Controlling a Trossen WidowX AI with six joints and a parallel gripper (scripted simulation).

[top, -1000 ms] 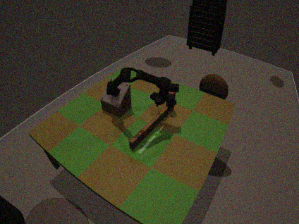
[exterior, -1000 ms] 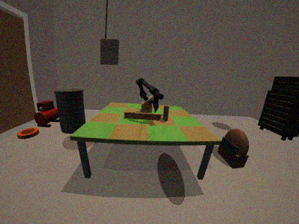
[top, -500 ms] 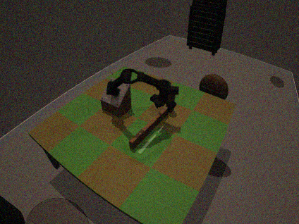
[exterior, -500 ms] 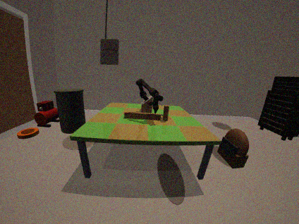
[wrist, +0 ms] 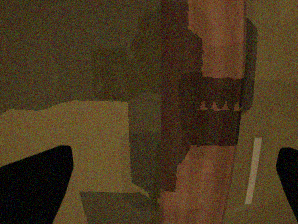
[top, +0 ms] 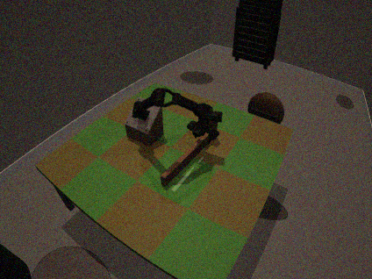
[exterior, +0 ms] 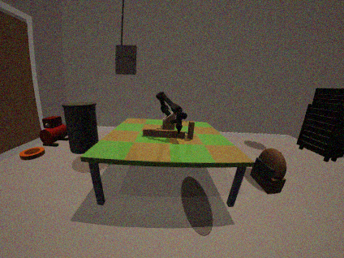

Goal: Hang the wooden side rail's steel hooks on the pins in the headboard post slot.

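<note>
Now: gripper tip 130 mm to the right of the headboard post and 30 mm below it.
</note>
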